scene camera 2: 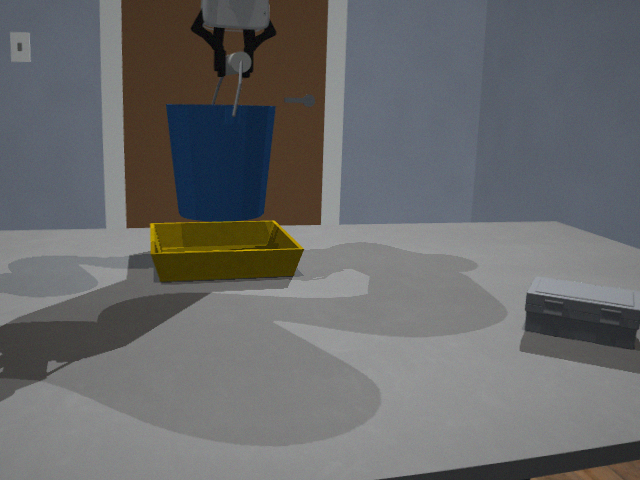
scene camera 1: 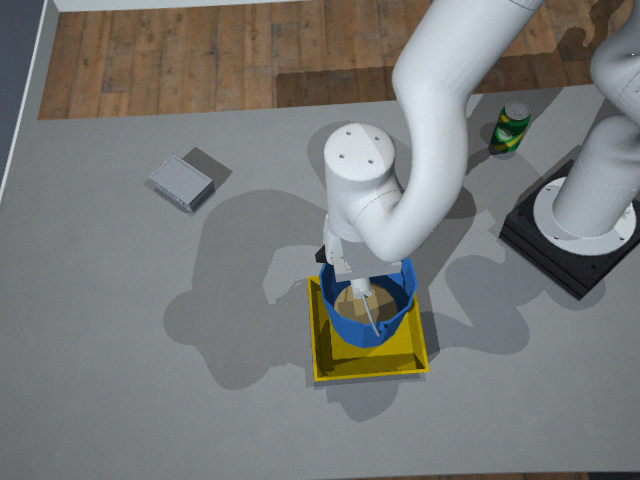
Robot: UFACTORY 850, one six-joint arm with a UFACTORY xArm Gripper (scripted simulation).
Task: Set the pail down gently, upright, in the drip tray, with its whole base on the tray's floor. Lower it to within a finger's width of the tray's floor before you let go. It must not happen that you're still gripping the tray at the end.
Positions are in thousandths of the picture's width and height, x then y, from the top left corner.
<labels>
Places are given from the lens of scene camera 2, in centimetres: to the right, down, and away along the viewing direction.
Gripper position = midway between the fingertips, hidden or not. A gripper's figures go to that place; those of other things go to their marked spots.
gripper (scene camera 2: 365,161): -14, -26, 94
blue pail (scene camera 2: 346,341): -14, -11, 89
yellow drip tray (scene camera 2: 376,520): -14, 2, 107
The marked spots on the yellow drip tray and the blue pail are 22 cm apart.
</labels>
